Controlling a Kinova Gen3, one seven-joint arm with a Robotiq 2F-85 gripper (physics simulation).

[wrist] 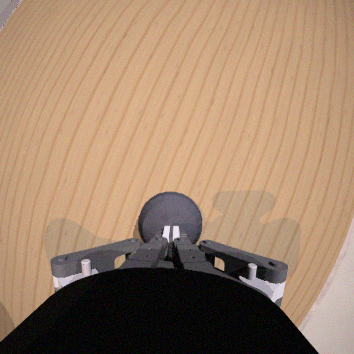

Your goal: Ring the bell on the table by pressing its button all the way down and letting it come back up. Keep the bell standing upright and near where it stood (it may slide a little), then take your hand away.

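Frame: origin at the arm's base, x ahead, y right, z down, level; metres.
Seen in the pictures: gripper, fingertip midpoint: [171, 235].
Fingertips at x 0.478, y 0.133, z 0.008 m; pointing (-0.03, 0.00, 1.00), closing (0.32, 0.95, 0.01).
A point is followed by its place in that frame.
The bell [170, 210] {x 0.497, y 0.124, z 0.030 m} shows in the wrist view as a dark grey round shape, below the middle of the frame, on the wooden table. It looks upright. My gripper [171, 235] {x 0.478, y 0.133, z 0.008 m} is shut, with nothing between its fingers. Its pale fingertips overlap the near part of the bell in this view and hide the part beneath them. The bell's button cannot be made out. I cannot tell whether the fingertips touch the bell or are a little above it.
The wooden table [170, 100] {x 0.632, y 0.073, z 0.070 m} fills most of the view, with its edge at the lower right and a corner at the upper left. Soft shadows lie on the wood at both sides of the gripper. A pale surface [335, 300] shows beyond the right edge.
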